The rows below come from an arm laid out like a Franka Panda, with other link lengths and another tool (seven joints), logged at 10 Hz.
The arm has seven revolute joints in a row. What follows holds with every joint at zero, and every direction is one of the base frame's.
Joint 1 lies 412.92 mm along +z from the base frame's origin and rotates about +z.
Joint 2 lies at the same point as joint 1 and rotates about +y.
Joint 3 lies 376.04 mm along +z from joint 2 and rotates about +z.
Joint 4 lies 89.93 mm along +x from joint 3 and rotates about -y.
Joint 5 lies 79.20 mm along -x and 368.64 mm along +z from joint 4 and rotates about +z.
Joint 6 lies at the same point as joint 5 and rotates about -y.
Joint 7 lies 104.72 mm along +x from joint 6 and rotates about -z.
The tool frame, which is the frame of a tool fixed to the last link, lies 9.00 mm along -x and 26.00 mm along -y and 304.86 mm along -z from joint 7; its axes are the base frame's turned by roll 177.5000, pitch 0.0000 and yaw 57.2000 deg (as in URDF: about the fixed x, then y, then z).
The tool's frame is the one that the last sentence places.
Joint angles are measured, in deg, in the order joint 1, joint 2, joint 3, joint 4, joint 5, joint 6, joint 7. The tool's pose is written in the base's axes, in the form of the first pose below.
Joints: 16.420, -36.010, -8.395, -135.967, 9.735, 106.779, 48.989
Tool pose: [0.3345, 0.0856, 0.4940, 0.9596, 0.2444, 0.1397, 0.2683, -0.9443, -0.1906]
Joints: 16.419, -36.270, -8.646, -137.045, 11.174, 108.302, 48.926
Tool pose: [0.3361, 0.0907, 0.4908, 0.9616, 0.2283, 0.1525, 0.2578, -0.9419, -0.2155]
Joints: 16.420, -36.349, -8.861, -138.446, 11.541, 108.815, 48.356
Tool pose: [0.3318, 0.0908, 0.4806, 0.9624, 0.2322, 0.1411, 0.2595, -0.9395, -0.2236]
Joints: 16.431, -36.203, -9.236, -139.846, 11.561, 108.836, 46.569
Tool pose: [0.3256, 0.0883, 0.4677, 0.9582, 0.2583, 0.1231, 0.2805, -0.9328, -0.2264]
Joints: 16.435, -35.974, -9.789, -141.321, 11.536, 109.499, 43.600
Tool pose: [0.3226, 0.0843, 0.4547, 0.9473, 0.2975, 0.1186, 0.3175, -0.9207, -0.2271]
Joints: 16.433, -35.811, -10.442, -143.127, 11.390, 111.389, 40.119
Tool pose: [0.3240, 0.0791, 0.4413, 0.9318, 0.3381, 0.1317, 0.3602, -0.9061, -0.2220]
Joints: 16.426, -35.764, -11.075, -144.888, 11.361, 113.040, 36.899
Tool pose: [0.3238, 0.0746, 0.4286, 0.9162, 0.3746, 0.1427, 0.3983, -0.8907, -0.2193]
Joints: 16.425, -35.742, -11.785, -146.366, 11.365, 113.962, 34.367
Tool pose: [0.3210, 0.0705, 0.4174, 0.9043, 0.4016, 0.1447, 0.4252, -0.8774, -0.2221]
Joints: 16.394, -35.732, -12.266, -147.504, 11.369, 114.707, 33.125
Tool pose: [0.3185, 0.0678, 0.4090, 0.8998, 0.4119, 0.1437, 0.4350, -0.8718, -0.2253]
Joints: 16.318, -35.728, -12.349, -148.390, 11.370, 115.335, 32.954
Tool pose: [0.3162, 0.0670, 0.4028, 0.9009, 0.4110, 0.1397, 0.4332, -0.8724, -0.2266]
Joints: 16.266, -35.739, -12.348, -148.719, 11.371, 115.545, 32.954
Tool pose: [0.3153, 0.0668, 0.4005, 0.9017, 0.4099, 0.1377, 0.4316, -0.8730, -0.2270]
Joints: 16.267, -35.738, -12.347, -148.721, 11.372, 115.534, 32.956
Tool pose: [0.3152, 0.0668, 0.4004, 0.9017, 0.4100, 0.1375, 0.4316, -0.8730, -0.2271]
